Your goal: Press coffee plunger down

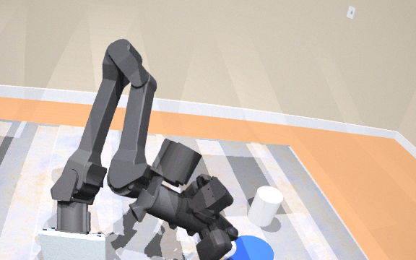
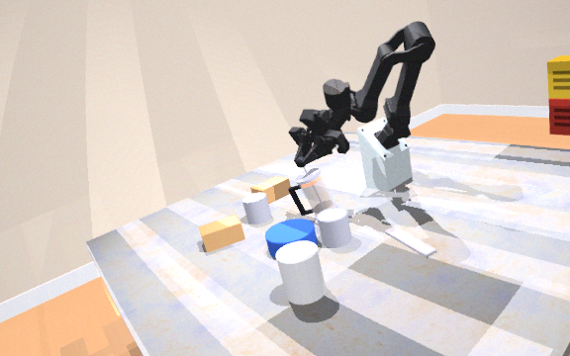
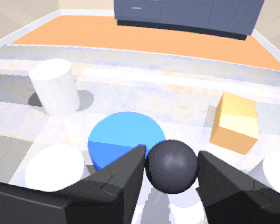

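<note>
Right now the coffee press is 90 mm below my gripper tip and 20 mm behind it. From my gripper tip the other things lie so: blue cylinder: 150 mm below, 100 mm ahead, 50 mm to the left; then flat white bar: 280 mm to the left, 170 mm below, 60 mm behind.
</note>
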